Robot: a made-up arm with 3 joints. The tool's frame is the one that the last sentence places.
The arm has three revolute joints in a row. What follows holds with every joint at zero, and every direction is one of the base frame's. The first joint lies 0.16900 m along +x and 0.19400 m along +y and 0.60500 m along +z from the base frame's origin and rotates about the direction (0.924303, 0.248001, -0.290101), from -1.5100 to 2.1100 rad. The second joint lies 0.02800 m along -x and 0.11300 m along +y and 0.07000 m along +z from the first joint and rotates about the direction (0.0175, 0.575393, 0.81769), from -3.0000 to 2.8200 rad. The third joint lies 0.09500 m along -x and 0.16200 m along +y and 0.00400 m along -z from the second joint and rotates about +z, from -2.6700 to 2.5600 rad. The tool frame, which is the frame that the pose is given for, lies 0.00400 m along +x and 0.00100 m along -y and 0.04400 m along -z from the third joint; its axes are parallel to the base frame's.
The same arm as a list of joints. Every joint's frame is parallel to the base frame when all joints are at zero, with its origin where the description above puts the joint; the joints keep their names.
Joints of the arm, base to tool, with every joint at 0 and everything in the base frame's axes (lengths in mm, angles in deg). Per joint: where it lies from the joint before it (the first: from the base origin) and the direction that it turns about. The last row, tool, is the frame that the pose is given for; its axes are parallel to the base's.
joint 1: axis 0.924303 0.248001 -0.290101 xyz 169 194 605
joint 2: axis 0.0175 0.575393 0.81769 xyz -28 113 70
joint 3: axis +z xyz -95 162 -4
tool: xyz 4 -1 -44
Joint limits (deg, base to tool): -86.52..120.89 -171.89..161.57 -152.98..146.68

